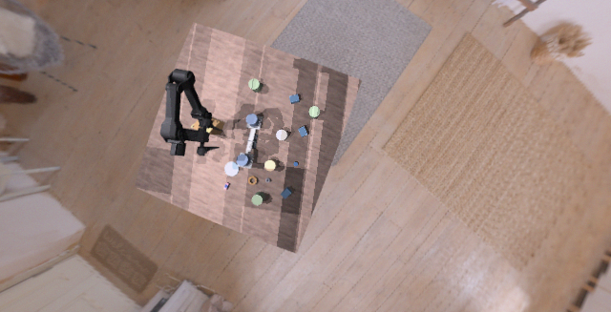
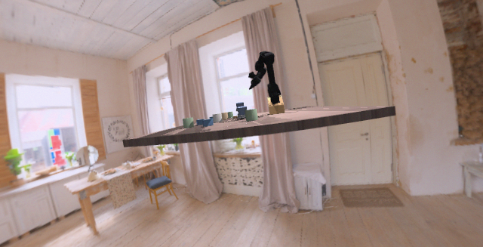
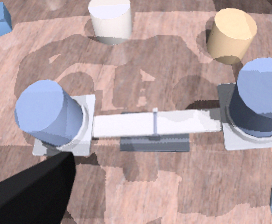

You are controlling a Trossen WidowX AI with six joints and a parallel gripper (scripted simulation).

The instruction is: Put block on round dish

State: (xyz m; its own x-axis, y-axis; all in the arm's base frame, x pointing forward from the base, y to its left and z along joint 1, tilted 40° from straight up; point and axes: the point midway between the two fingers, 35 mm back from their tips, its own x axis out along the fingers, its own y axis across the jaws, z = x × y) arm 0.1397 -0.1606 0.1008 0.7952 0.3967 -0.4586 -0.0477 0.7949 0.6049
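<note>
The cup lies 18 cm below my gripper tip, 16 cm to the left of it and 9 cm ahead of it. Also, from my gripper tip: balance beam 20 cm below, 10 cm ahead, 1 cm to the left; then white cylinder 30 cm ahead, 20 cm below, 7 cm to the left; then round dish 23 cm below, 21 cm to the right, 1 cm behind.
</note>
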